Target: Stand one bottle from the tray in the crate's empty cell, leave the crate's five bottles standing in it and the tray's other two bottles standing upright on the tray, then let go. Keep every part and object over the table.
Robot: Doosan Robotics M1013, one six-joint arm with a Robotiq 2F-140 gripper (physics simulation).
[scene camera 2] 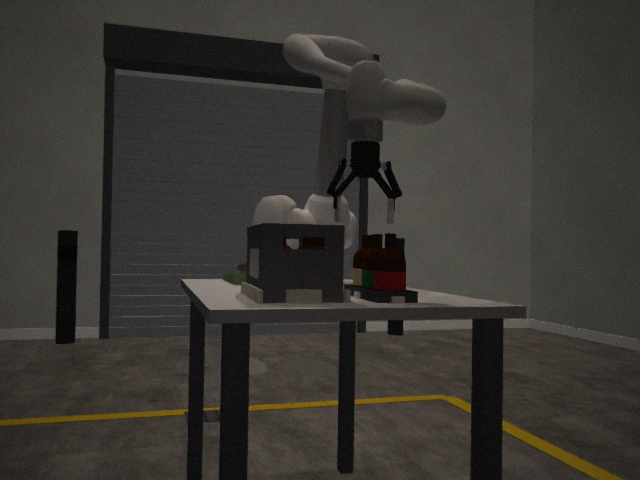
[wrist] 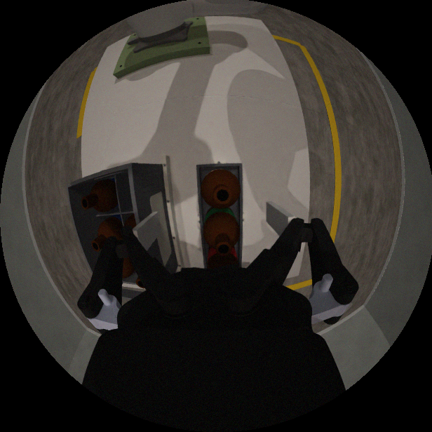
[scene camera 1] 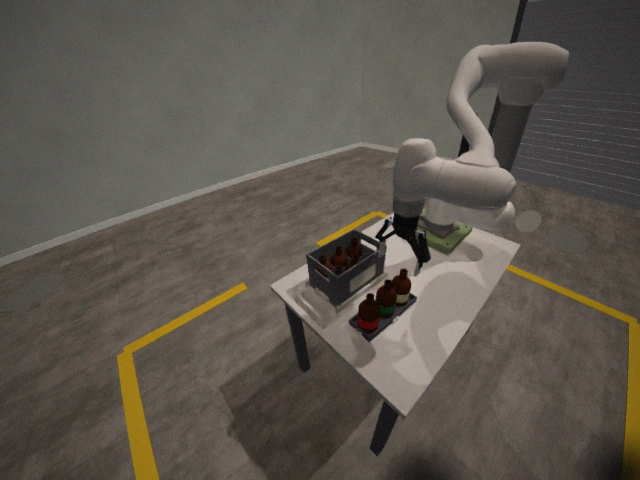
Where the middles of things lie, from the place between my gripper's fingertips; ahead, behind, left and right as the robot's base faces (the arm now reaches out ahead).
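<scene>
There's a cream-labelled bottle [wrist: 220,188] here, and it's 10 mm to the left of my hand, 20 mm behind it and 110 mm below it.
</scene>
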